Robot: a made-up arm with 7 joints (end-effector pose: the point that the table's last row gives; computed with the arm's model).
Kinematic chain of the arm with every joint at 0, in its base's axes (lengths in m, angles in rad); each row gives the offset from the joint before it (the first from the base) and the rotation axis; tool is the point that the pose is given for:
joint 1: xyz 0 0 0.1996 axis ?
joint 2: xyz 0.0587 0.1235 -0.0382 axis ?
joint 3: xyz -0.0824 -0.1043 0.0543 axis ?
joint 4: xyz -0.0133 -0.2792 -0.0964 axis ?
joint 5: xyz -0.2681 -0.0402 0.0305 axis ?
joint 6: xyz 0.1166 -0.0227 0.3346 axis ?
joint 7: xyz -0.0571 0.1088 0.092 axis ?
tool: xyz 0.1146 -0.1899 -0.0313
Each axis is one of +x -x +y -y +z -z.
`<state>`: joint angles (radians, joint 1 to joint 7).
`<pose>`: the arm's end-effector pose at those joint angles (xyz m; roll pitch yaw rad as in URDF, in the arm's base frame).
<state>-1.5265 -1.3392 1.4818 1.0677 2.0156 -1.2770 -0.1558</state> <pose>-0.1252 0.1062 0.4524 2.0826 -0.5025 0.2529</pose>
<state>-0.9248 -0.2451 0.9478 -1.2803 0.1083 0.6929 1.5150</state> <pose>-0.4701 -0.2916 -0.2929 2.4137 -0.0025 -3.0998</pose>
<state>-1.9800 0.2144 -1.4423 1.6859 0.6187 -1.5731 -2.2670</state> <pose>0.0142 0.1711 0.9234 -0.8409 -1.2694 -1.8107</pose>
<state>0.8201 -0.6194 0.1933 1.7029 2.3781 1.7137 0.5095</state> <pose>0.3162 -0.4214 0.2486 0.5210 0.2870 0.2184</pose>
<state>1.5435 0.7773 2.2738 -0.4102 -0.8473 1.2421 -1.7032</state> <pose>0.3096 0.1309 0.4114 2.9710 1.1866 -0.6193</pose>
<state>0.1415 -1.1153 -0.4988 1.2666 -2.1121 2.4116 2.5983</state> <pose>-0.2300 -0.0088 0.4168 -2.6725 0.4435 -0.1814</pose>
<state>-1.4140 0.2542 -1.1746 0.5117 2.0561 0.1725 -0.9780</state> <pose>-0.1169 -0.5349 0.1278 -0.3002 0.8906 -2.1960</pose>
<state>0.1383 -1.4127 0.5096 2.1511 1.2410 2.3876 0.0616</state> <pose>-0.1267 -0.2959 0.2496 -0.0739 0.8955 0.3754</pose>
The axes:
joint 1: +y
joint 2: +z
joint 3: -x
joint 4: +y
joint 5: +z
joint 6: -x
joint 7: -z

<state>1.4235 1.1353 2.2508 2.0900 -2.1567 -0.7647 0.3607</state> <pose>0.1964 0.5802 0.1712 -2.9743 -0.9741 1.7503</pose>
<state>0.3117 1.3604 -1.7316 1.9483 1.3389 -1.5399 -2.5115</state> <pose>0.0008 0.7530 -0.0214 -1.2352 0.8105 1.9482</pose>
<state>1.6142 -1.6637 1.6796 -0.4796 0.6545 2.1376 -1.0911</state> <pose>0.1786 0.3428 0.1018 0.5220 -0.4410 -1.3994</pose>
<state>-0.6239 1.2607 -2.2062 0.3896 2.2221 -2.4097 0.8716</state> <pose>0.2930 -0.1443 -0.0784 1.0862 0.0045 -1.9729</pose>
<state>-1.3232 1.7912 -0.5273 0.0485 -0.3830 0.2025 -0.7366</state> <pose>0.0699 0.1781 0.8657 -0.9053 0.5843 1.7540</pose>
